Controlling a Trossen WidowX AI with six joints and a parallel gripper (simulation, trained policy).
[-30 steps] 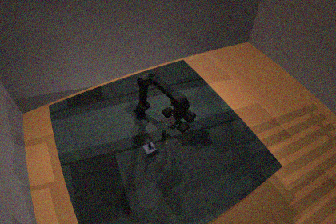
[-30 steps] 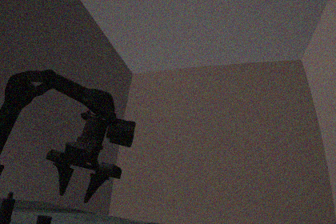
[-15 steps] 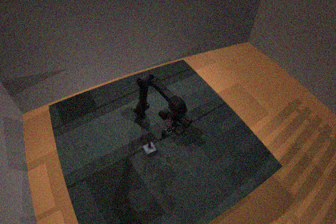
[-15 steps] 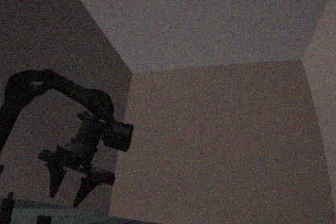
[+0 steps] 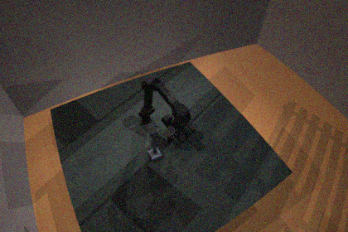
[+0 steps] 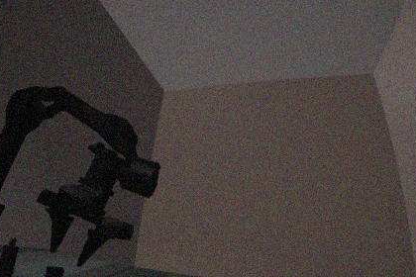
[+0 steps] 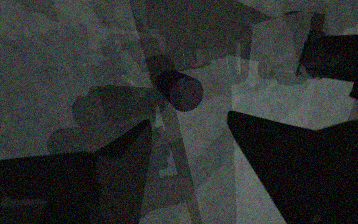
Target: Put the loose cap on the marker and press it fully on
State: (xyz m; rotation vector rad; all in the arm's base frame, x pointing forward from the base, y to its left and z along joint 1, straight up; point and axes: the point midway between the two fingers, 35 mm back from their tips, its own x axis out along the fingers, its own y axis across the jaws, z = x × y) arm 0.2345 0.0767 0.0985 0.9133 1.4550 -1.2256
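The dark marker cap lies 4 cm below my gripper tip and 2 cm to the right of it.
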